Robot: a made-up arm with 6 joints.
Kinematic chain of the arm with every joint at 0, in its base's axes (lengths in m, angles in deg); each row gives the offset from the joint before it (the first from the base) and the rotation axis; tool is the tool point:
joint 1: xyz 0 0 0.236 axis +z
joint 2: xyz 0 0.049 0 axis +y
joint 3: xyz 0 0 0.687 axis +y
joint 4: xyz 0 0 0.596 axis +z
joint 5: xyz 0 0 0 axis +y
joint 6: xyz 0 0 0.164 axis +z
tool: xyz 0 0 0
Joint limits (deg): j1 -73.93..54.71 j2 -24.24..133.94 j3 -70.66..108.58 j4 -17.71..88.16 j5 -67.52..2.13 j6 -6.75..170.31
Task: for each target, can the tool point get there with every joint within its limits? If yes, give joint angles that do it. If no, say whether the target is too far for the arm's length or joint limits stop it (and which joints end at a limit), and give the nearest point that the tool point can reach.
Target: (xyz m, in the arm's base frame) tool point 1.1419 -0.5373 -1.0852
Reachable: no: too far | nearest point 0.9107 -0.4285 -0.8037 | short by 0.380 m
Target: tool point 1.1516 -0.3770 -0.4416
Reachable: yes | joints -15.52 116.42 11.75 54.06 -51.64 75.50
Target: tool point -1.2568 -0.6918 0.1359
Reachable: no: joint limits stop it (at a limit: joint 2, joint 3) | nearest point -0.8599 -0.4734 0.6850 | short by 0.712 m
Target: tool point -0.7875 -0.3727 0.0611
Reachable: no: joint limits stop it (at a limit: joint 2, joint 3, joint 5) | nearest point -0.8376 -0.3964 0.6552 | short by 0.597 m
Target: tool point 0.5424 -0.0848 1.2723
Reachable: yes | joints -5.69 -8.25 70.80 77.13 -29.86 145.37
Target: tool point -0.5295 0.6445 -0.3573
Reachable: no: joint limits stop it (at a limit: joint 2, joint 3, joint 5) | nearest point -0.1201 0.1461 -0.5863 | short by 0.684 m
